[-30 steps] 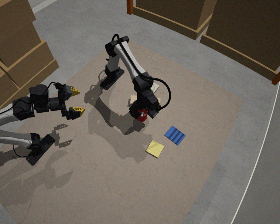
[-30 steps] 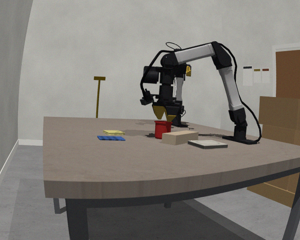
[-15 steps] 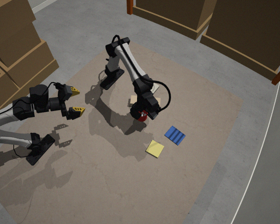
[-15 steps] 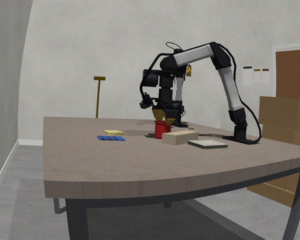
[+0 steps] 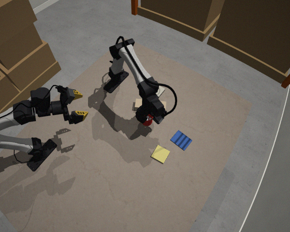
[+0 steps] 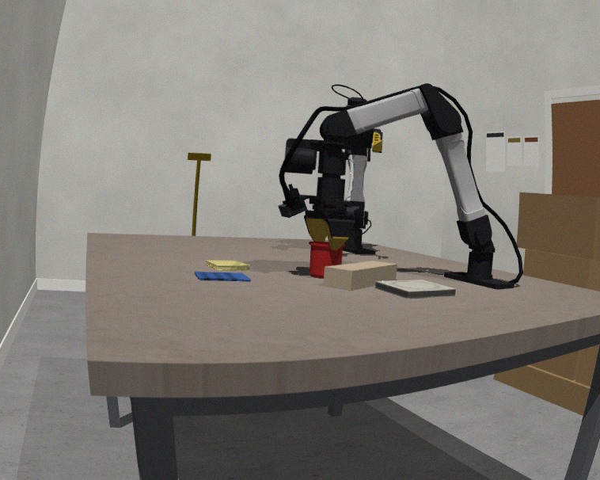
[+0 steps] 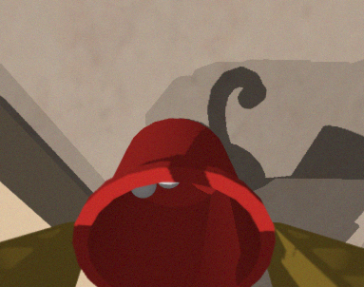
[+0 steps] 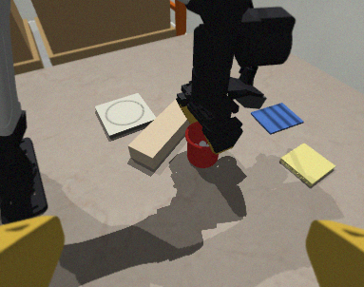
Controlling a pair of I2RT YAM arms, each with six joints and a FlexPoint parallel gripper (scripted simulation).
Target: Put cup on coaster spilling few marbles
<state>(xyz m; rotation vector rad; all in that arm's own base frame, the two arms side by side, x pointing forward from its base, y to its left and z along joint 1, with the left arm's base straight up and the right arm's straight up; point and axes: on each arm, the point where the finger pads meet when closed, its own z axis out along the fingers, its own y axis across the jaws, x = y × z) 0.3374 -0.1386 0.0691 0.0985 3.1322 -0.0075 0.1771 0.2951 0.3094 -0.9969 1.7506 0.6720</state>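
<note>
Right now my left hand is 90 mm to the right of the tan wooden block, 50 mm above it and 40 mm past it. From my left hand the other things lie so: red cup: 40 mm below.
</note>
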